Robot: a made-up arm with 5 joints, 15 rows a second.
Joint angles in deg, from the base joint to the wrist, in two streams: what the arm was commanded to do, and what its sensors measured. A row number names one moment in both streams.
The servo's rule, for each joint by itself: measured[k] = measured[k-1] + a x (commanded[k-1-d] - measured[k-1]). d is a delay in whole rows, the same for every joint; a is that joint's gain. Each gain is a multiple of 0.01, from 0.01 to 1. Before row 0 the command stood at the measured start. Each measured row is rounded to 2 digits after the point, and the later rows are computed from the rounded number. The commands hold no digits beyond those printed.
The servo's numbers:
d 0
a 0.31 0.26 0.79 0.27 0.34
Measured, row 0:
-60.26, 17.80, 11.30, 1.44, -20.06
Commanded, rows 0 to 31:
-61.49, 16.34, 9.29, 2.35, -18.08
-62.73, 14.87, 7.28, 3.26, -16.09
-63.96, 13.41, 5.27, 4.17, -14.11
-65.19, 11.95, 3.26, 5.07, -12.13
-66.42, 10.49, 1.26, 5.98, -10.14
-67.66, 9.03, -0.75, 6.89, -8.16
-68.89, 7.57, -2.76, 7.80, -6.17
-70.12, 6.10, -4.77, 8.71, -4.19
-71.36, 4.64, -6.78, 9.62, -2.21
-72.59, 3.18, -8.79, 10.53, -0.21
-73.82, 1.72, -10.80, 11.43, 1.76
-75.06, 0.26, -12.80, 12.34, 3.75
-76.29, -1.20, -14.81, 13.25, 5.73
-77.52, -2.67, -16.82, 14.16, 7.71
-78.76, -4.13, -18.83, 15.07, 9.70
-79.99, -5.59, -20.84, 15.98, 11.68
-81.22, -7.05, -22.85, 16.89, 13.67
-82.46, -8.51, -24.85, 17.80, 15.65
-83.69, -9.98, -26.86, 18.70, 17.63
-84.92, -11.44, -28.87, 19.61, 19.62
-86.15, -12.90, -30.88, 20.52, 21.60
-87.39, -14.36, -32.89, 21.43, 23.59
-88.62, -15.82, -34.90, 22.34, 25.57
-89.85, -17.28, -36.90, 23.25, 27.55
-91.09, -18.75, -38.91, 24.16, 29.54
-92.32, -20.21, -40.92, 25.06, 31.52
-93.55, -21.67, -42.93, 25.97, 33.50
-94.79, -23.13, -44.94, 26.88, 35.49
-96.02, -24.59, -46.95, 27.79, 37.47
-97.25, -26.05, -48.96, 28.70, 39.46
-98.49, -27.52, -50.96, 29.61, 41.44
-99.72, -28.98, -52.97, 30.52, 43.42
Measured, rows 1 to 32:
-60.64, 17.42, 9.71, 1.69, -19.39
-61.29, 16.76, 7.79, 2.11, -18.27
-62.12, 15.89, 5.80, 2.67, -16.86
-63.07, 14.87, 3.79, 3.32, -15.25
-64.11, 13.73, 1.79, 4.04, -13.51
-65.21, 12.51, -0.22, 4.81, -11.69
-66.35, 11.23, -2.23, 5.62, -9.81
-67.52, 9.90, -4.24, 6.45, -7.90
-68.71, 8.53, -6.25, 7.31, -5.97
-69.91, 7.14, -8.26, 8.18, -4.01
-71.12, 5.73, -10.27, 9.06, -2.05
-72.34, 4.31, -12.27, 9.95, -0.08
-73.56, 2.88, -14.28, 10.84, 1.90
-74.79, 1.44, -16.29, 11.74, 3.88
-76.02, -0.01, -18.30, 12.64, 5.86
-77.25, -1.46, -20.31, 13.54, 7.84
-78.48, -2.91, -22.32, 14.44, 9.82
-79.71, -4.37, -24.32, 15.35, 11.80
-80.94, -5.83, -26.33, 16.25, 13.78
-82.17, -7.29, -28.34, 17.16, 15.77
-83.40, -8.75, -30.35, 18.07, 17.75
-84.64, -10.21, -32.36, 18.98, 19.74
-85.87, -11.67, -34.37, 19.89, 21.72
-87.10, -13.13, -36.37, 20.80, 23.70
-88.34, -14.59, -38.38, 21.71, 25.69
-89.57, -16.05, -40.39, 22.61, 27.67
-90.80, -17.51, -42.40, 23.52, 29.65
-92.04, -18.97, -44.41, 24.43, 31.64
-93.27, -20.43, -46.42, 25.34, 33.62
-94.50, -21.89, -48.43, 26.25, 35.61
-95.74, -23.35, -50.43, 27.16, 37.59
-96.97, -24.81, -52.44, 28.07, 39.57

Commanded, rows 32 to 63:
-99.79, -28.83, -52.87, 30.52, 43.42
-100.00, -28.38, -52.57, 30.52, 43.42
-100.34, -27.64, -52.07, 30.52, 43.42
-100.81, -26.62, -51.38, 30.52, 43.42
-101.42, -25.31, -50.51, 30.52, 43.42
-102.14, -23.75, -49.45, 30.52, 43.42
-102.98, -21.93, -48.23, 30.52, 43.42
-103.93, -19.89, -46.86, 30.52, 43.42
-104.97, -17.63, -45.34, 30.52, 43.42
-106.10, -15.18, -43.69, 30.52, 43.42
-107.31, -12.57, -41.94, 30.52, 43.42
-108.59, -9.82, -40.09, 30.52, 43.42
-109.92, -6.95, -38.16, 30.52, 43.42
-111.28, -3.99, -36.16, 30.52, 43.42
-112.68, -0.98, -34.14, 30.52, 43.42
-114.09, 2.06, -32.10, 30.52, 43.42
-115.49, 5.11, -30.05, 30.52, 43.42
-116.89, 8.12, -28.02, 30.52, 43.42
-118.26, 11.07, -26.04, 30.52, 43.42
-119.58, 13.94, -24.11, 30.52, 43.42
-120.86, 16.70, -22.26, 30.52, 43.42
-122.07, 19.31, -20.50, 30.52, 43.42
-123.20, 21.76, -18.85, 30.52, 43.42
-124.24, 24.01, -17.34, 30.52, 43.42
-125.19, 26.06, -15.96, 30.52, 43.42
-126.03, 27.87, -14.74, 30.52, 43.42
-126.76, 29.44, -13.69, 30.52, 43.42
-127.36, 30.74, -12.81, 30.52, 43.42
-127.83, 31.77, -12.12, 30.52, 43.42
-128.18, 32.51, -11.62, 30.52, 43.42
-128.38, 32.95, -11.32, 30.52, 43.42
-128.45, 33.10, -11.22, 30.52, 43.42
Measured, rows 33 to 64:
-97.84, -25.86, -52.78, 28.73, 40.88
-98.51, -26.52, -52.61, 29.21, 41.74
-99.08, -26.81, -52.18, 29.56, 42.31
-99.62, -26.76, -51.55, 29.82, 42.69
-100.18, -26.38, -50.73, 30.01, 42.94
-100.79, -25.70, -49.72, 30.15, 43.10
-101.47, -24.72, -48.54, 30.25, 43.21
-102.23, -23.46, -47.21, 30.32, 43.28
-103.08, -21.94, -45.73, 30.37, 43.33
-104.02, -20.18, -44.12, 30.41, 43.36
-105.04, -18.20, -42.40, 30.44, 43.38
-106.14, -16.02, -40.58, 30.46, 43.39
-107.31, -13.66, -38.67, 30.48, 43.40
-108.54, -11.15, -36.69, 30.49, 43.41
-109.82, -8.51, -34.68, 30.50, 43.41
-111.14, -5.76, -32.64, 30.51, 43.41
-112.49, -2.93, -30.59, 30.51, 43.41
-113.85, -0.06, -28.56, 30.51, 43.41
-115.22, 2.83, -26.57, 30.51, 43.41
-116.57, 5.72, -24.63, 30.51, 43.41
-117.90, 8.57, -22.76, 30.51, 43.41
-119.19, 11.36, -20.97, 30.51, 43.41
-120.43, 14.06, -19.30, 30.51, 43.41
-121.61, 16.65, -17.75, 30.51, 43.41
-122.72, 19.10, -16.34, 30.51, 43.41
-123.75, 21.38, -15.08, 30.51, 43.41
-124.68, 23.48, -13.98, 30.51, 43.41
-125.51, 25.37, -13.06, 30.51, 43.41
-126.23, 27.03, -12.32, 30.51, 43.41
-126.83, 28.45, -11.77, 30.51, 43.41
-127.31, 29.62, -11.41, 30.51, 43.41
-127.66, 30.52, -11.26, 30.51, 43.41

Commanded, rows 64 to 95:
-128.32, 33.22, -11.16, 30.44, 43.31
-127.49, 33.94, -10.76, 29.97, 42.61
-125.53, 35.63, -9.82, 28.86, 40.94
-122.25, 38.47, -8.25, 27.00, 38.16
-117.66, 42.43, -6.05, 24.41, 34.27
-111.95, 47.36, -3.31, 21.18, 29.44
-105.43, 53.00, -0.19, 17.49, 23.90
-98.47, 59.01, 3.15, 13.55, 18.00
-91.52, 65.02, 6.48, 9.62, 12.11
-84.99, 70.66, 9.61, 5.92, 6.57
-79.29, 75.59, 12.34, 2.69, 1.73
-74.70, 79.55, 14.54, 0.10, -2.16
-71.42, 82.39, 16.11, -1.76, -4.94
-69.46, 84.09, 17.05, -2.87, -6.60
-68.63, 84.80, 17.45, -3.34, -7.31
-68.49, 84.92, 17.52, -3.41, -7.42
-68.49, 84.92, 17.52, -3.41, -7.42
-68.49, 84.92, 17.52, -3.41, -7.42
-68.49, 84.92, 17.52, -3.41, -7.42
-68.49, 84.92, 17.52, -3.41, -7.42
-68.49, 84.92, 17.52, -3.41, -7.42
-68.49, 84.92, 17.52, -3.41, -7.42
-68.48, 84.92, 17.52, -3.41, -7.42
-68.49, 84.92, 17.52, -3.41, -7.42
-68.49, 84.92, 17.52, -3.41, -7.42
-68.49, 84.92, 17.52, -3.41, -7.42
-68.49, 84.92, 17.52, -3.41, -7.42
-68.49, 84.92, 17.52, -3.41, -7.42
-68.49, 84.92, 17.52, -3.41, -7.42
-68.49, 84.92, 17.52, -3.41, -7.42
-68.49, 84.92, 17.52, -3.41, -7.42
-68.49, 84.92, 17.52, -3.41, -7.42
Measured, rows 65 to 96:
-127.86, 31.22, -11.18, 30.49, 43.38
-127.75, 31.93, -10.85, 30.35, 43.12
-127.06, 32.89, -10.04, 29.95, 42.38
-125.57, 34.34, -8.63, 29.15, 40.95
-123.12, 36.44, -6.59, 27.87, 38.68
-119.66, 39.28, -4.00, 26.06, 35.54
-115.25, 42.85, -0.99, 23.75, 31.58
-110.05, 47.05, 2.28, 21.00, 26.96
-104.31, 51.72, 5.60, 17.93, 21.91
-98.32, 56.64, 8.77, 14.69, 16.69
-92.42, 61.57, 11.59, 11.45, 11.60
-86.93, 66.24, 13.92, 8.39, 6.92
-82.12, 70.44, 15.65, 5.65, 2.89
-78.20, 73.99, 16.76, 3.35, -0.34
-75.23, 76.80, 17.31, 1.54, -2.71
-73.14, 78.91, 17.48, 0.20, -4.31
-71.70, 80.47, 17.51, -0.77, -5.37
-70.70, 81.63, 17.52, -1.48, -6.07
-70.01, 82.49, 17.52, -2.00, -6.53
-69.54, 83.12, 17.52, -2.38, -6.83
-69.21, 83.59, 17.52, -2.66, -7.03
-68.99, 83.94, 17.52, -2.86, -7.16
-68.83, 84.19, 17.52, -3.01, -7.25
-68.72, 84.38, 17.52, -3.12, -7.31
-68.65, 84.52, 17.52, -3.20, -7.35
-68.60, 84.62, 17.52, -3.26, -7.37
-68.57, 84.70, 17.52, -3.30, -7.39
-68.55, 84.76, 17.52, -3.33, -7.40
-68.53, 84.80, 17.52, -3.35, -7.41
-68.52, 84.83, 17.52, -3.37, -7.41
-68.51, 84.85, 17.52, -3.38, -7.41
-68.50, 84.87, 17.52, -3.39, -7.41

